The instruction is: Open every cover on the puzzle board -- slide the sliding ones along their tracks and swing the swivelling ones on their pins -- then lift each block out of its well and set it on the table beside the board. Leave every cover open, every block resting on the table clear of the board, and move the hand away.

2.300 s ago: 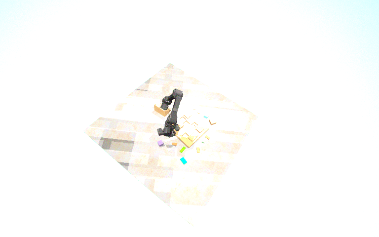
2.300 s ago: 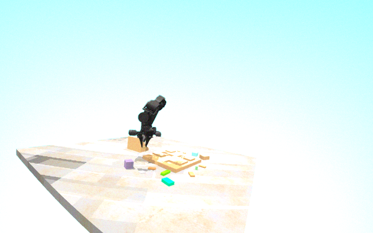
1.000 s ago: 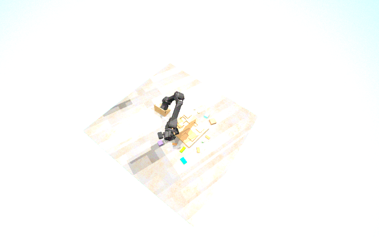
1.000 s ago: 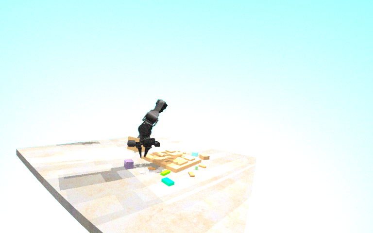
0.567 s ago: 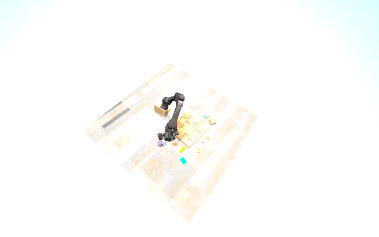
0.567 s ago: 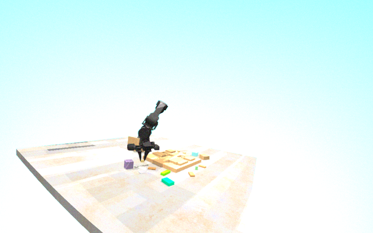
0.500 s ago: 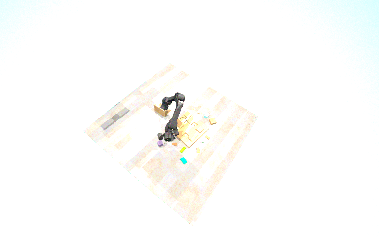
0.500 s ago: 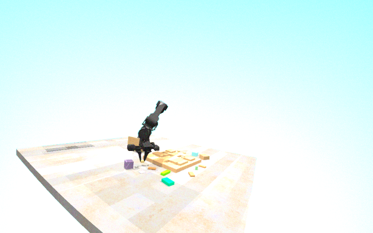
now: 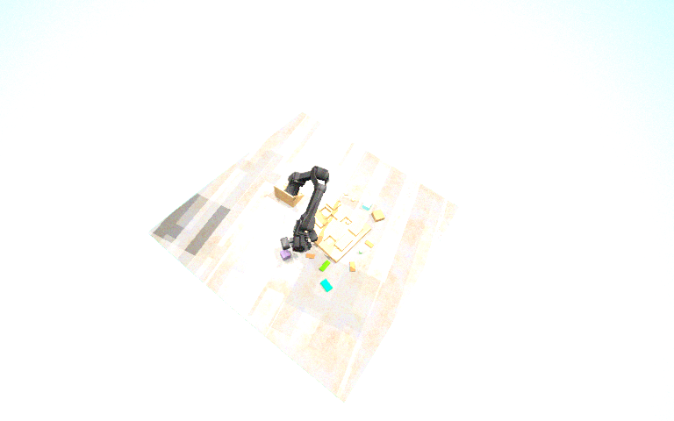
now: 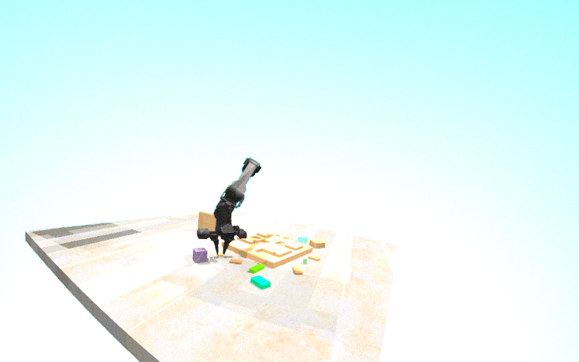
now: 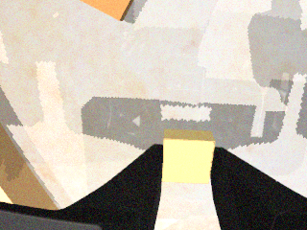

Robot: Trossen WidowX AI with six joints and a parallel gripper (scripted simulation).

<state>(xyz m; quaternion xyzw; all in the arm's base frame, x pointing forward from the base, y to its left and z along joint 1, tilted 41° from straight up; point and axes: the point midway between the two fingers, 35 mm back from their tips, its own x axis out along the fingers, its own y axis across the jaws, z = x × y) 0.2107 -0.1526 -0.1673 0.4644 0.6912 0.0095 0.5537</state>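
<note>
Now: the tan puzzle board 11 cm ahead of my gripper tip, 22 cm to the left of it and 1 cm above it. The rest, counted from my gripper tip: purple cube (3 cm behind, 8 cm to the right, 1 cm above); then teal block (24 cm ahead, 11 cm to the right); then bright green bar (18 cm ahead, 2 cm to the right).
</note>
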